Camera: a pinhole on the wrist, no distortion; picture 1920 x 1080 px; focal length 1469.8 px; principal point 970.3 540.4 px. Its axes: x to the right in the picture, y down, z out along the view. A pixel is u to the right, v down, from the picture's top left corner.
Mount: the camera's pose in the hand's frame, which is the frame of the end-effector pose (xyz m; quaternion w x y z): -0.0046 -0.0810 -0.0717 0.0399 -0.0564 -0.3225 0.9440
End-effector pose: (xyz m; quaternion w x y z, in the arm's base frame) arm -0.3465 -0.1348 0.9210 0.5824 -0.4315 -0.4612 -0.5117
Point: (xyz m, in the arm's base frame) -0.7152 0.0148 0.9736
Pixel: 734.9 748.4
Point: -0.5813 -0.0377 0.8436
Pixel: 1420.6 591.7
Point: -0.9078 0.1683 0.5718
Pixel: 1823.3 898.4
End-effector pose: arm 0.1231 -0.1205 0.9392 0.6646 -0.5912 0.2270 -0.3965
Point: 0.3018 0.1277 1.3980
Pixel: 809.3 475.9
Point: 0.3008 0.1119 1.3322
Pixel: 814.6 361.4
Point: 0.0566 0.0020 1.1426
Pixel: 1490.1 738.6
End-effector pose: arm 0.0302 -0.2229 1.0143 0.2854 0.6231 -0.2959 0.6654
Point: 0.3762 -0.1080 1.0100
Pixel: 850.4 857.2
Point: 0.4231 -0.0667 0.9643
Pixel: 1028.7 1027.0
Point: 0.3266 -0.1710 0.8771
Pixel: 1521.8 559.3
